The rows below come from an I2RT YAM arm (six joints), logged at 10 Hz.
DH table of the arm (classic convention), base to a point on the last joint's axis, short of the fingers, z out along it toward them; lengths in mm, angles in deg. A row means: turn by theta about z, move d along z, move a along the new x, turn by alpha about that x. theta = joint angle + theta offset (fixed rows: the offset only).
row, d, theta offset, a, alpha
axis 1, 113.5, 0, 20, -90
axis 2, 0, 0, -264, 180
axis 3, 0, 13.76, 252.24, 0
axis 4, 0, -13.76, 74, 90
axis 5, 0, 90, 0, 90
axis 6, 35.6, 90, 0, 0
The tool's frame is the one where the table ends.
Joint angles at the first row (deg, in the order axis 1, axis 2, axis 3, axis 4, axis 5, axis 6):
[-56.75 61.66 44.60 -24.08 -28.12 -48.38]
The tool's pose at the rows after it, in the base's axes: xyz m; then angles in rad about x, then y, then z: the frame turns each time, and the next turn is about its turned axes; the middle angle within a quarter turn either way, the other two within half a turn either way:
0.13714 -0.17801 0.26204 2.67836 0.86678 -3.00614
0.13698 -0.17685 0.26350 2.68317 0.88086 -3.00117
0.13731 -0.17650 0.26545 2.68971 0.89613 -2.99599
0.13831 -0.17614 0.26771 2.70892 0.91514 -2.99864
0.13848 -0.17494 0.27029 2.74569 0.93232 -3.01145
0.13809 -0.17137 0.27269 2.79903 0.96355 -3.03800
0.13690 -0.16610 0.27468 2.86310 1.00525 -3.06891
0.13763 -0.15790 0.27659 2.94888 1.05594 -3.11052
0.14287 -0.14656 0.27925 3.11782 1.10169 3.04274
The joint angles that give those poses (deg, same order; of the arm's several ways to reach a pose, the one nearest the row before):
[-56.74 61.26 44.43 -24.43 -28.60 -48.26]
[-56.71 60.92 44.44 -24.43 -29.35 -47.58]
[-56.71 60.82 44.69 -24.43 -30.20 -46.82]
[-56.61 60.91 45.15 -24.67 -31.41 -45.98]
[-56.62 60.91 45.82 -25.86 -32.96 -45.31]
[-56.51 60.36 46.07 -26.95 -35.39 -44.46]
[-56.41 59.28 45.80 -27.66 -38.45 -43.05]
[-55.39 57.73 45.07 -27.53 -41.51 -40.11]
[-52.76 56.53 44.74 -27.71 -44.72 -37.30]

